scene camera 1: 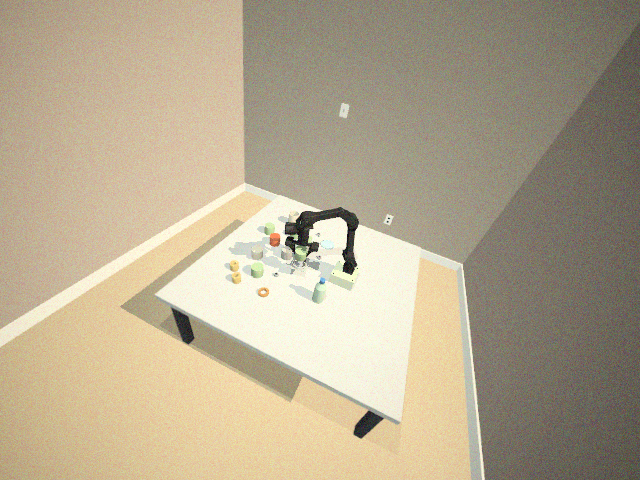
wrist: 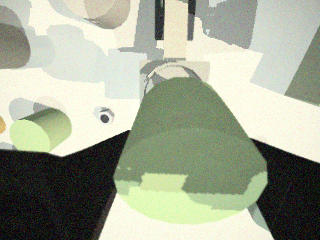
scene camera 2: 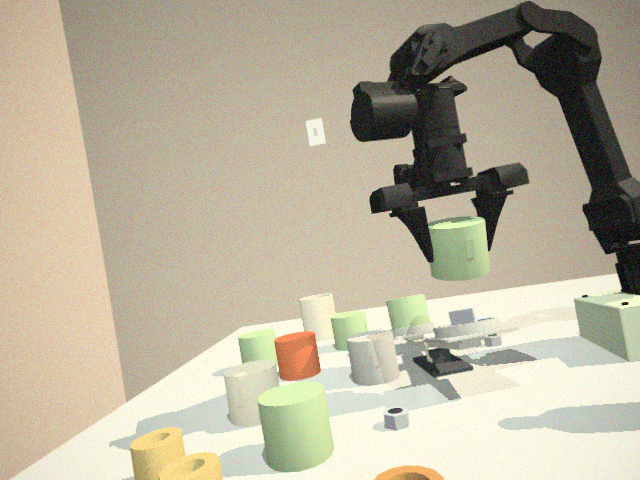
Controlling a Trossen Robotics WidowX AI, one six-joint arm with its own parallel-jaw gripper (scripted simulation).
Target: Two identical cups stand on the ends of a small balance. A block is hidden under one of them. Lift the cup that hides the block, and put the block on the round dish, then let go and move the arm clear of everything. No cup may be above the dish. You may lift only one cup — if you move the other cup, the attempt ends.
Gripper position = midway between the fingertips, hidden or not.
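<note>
You can find my gripper at (scene camera 2: 459, 256), and the wrist view has my gripper too (wrist: 182, 137). There's an orange cylinder (scene camera 2: 297, 354), but in the wrist view it's out of frame. And then there's a grey cylinder (scene camera 2: 372, 355).
</note>
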